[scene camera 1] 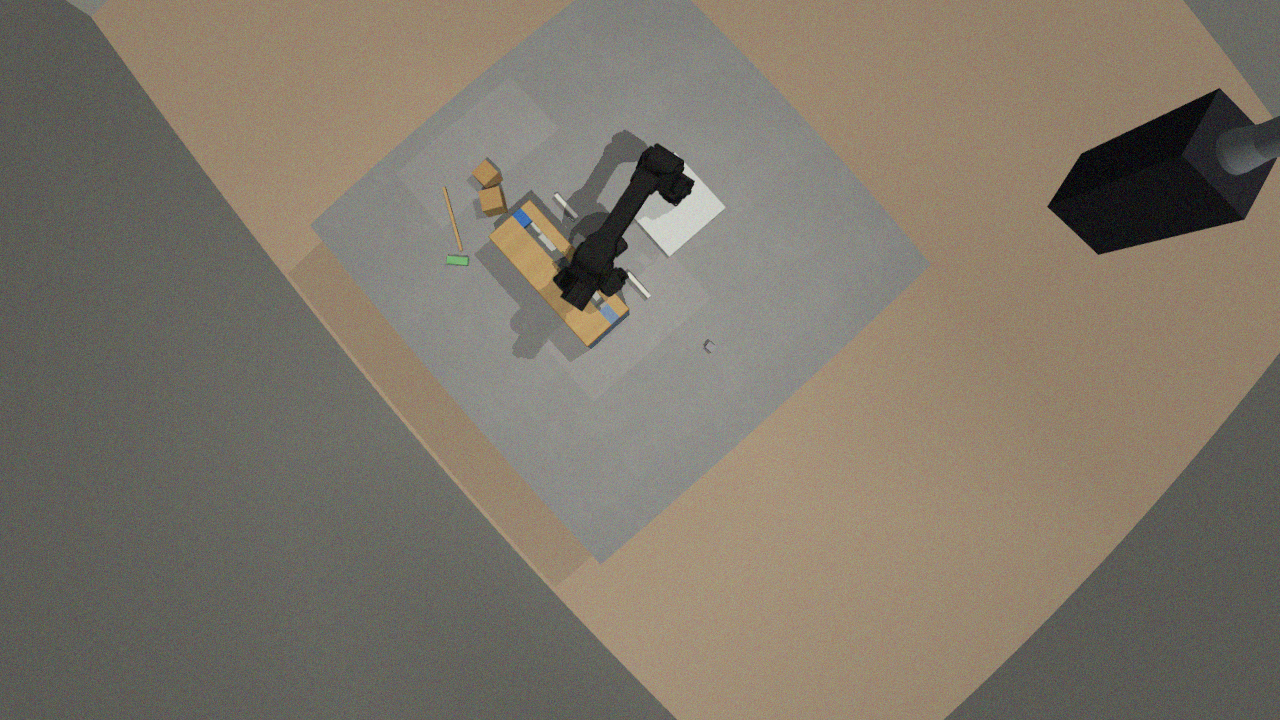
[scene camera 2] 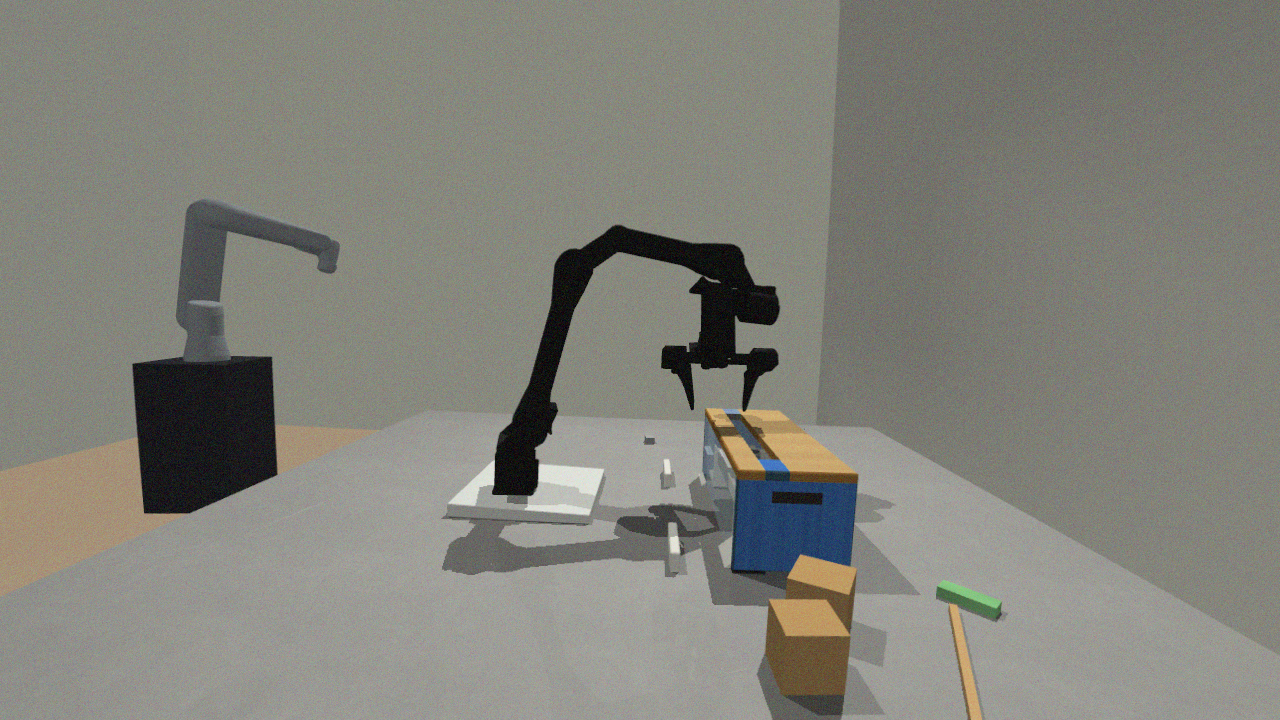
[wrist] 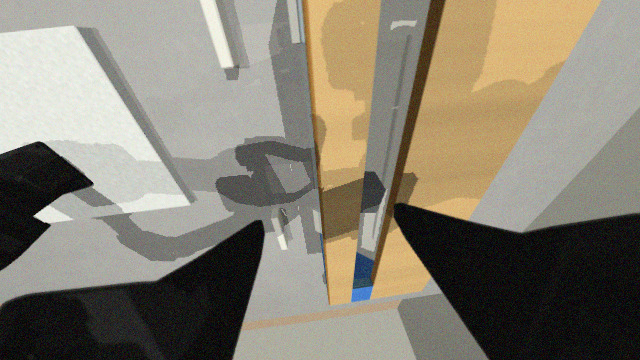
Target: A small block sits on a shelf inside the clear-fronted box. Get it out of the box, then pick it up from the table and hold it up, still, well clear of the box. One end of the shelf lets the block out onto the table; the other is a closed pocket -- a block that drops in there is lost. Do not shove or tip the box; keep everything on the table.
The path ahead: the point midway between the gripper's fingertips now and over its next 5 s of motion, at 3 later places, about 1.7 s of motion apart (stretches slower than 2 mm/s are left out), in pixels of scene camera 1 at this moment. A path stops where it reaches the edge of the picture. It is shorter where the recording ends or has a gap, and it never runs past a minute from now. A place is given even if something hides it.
My gripper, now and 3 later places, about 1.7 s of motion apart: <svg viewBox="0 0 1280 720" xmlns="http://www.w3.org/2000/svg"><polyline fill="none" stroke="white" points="585,261 585,262 552,226 540,204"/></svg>
